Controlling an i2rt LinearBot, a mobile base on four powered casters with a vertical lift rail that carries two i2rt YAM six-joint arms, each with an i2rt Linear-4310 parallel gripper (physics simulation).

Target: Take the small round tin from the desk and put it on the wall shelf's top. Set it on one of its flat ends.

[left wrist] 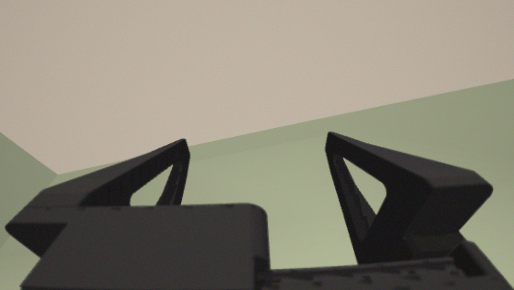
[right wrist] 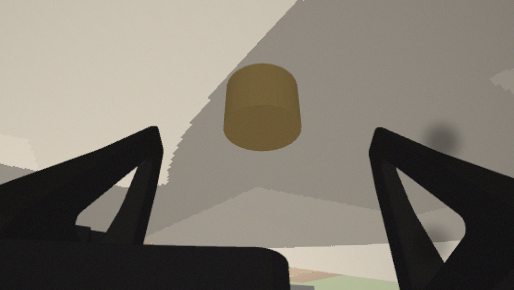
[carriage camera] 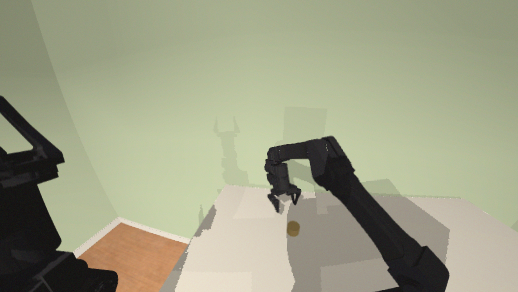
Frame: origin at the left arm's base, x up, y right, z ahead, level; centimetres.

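Seen in the pictures: left gripper, fingertip midpoint: (left wrist: 256,143); right gripper, fingertip midpoint: (right wrist: 266,139) (carriage camera: 286,208).
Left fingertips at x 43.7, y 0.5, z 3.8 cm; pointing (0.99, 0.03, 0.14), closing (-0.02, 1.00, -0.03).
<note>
A point is followed by its place in that frame.
The small round tin (carriage camera: 293,229) @(x -10.4, y 46.1, z 31.4 cm) (right wrist: 262,107) @(x -10.4, y 45.5, z 35.3 cm) is a brown-gold cylinder on the desk (carriage camera: 235,250) @(x -14.1, y 22.3, z 25.7 cm) (right wrist: 100,75) @(x -14.1, y 35.3, z 29.9 cm), upright at the edge of a shadow. My right gripper (carriage camera: 286,204) @(x -5.7, y 44.2, z 38.5 cm) (right wrist: 266,139) @(x -5.7, y 44.2, z 38.5 cm) is open and empty, tilted down above the desk, behind the tin in the carriage view. In the right wrist view the tin shows between and beyond the fingertips, apart from both fingers. My left gripper (left wrist: 256,143) @(x 43.7, y 0.5, z 3.8 cm) is open and empty, raised toward wall and ceiling; part of it shows at the left edge of the carriage view. The wall shelf does not show in these views.
A green wall (carriage camera: 175,100) @(x 39.8, y -19.7, z 83.6 cm) stands behind the desk, with arm shadows on it. Wooden floor (carriage camera: 132,257) @(x -109.1, y -100.6, z 70.1 cm) with a white skirting shows left of the desk. The right arm (carriage camera: 370,220) @(x 17.8, y 54.7, z 10.7 cm) reaches across the desk from the lower right.
</note>
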